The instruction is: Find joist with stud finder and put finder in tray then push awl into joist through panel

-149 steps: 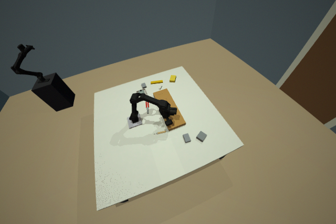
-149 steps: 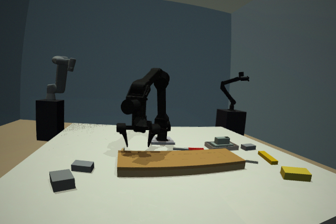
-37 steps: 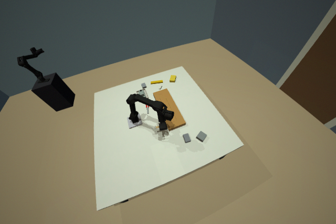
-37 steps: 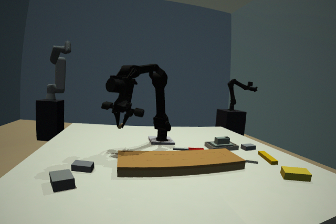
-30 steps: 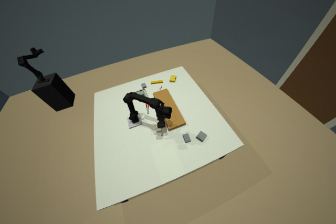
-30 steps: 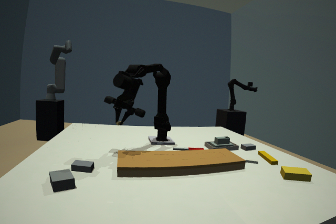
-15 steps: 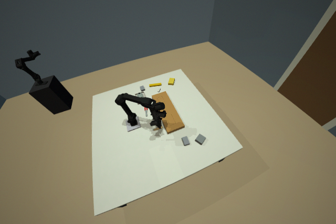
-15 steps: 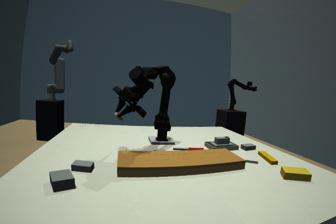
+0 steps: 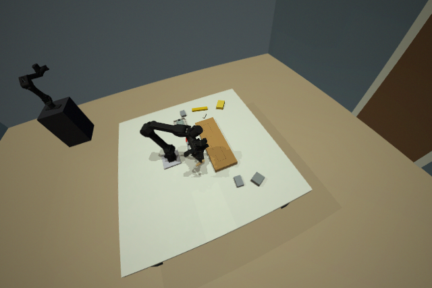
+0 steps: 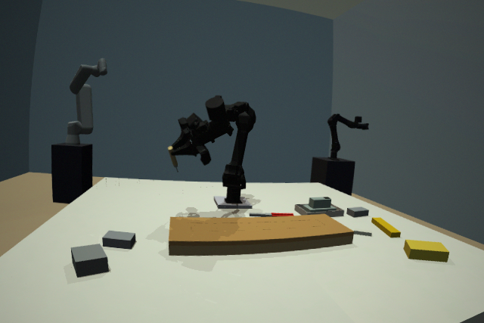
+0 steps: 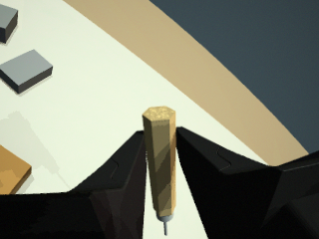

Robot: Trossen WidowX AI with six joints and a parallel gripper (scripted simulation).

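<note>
Right now the wooden-handled pointed tool is 4 cm behind my gripper tip, 2 cm to the left of it and 4 cm below it. Also, from my gripper tip: grey tray: 6 cm behind, 58 cm to the left, 22 cm below; red-handled tool: 5 cm behind, 36 cm to the left, 22 cm below; stud finder: 6 cm behind, 59 cm to the left, 18 cm below.
</note>
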